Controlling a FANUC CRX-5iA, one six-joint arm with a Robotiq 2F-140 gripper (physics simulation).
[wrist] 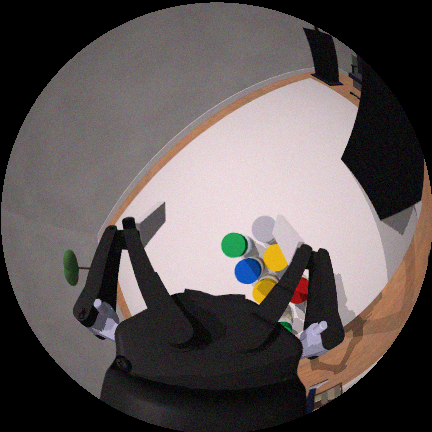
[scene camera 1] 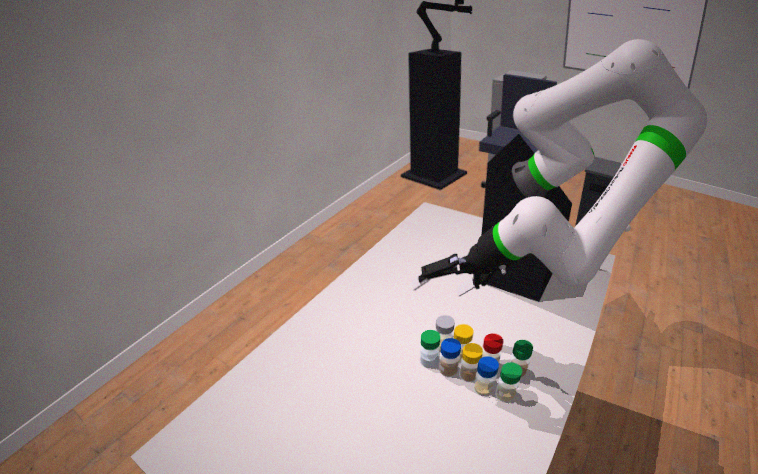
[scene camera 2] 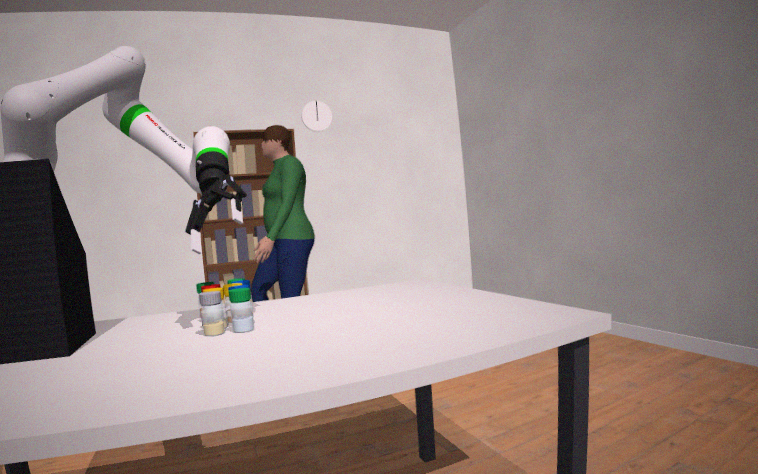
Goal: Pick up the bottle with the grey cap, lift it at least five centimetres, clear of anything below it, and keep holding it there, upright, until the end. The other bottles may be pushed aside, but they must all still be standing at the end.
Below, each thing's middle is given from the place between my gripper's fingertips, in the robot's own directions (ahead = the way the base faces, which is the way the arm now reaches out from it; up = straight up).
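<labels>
There's a grey-capped bottle (scene camera 2: 212, 316) that's 10 mm to the left of my hand, 30 mm behind it and 190 mm below it. Going by their middles, the grey-capped bottle is the nearest to my hand of the things named here. The blue-capped bottle (scene camera 1: 487, 369) is 200 mm to the left of my hand and 30 mm ahead of it, and it's 190 mm below it.
</labels>
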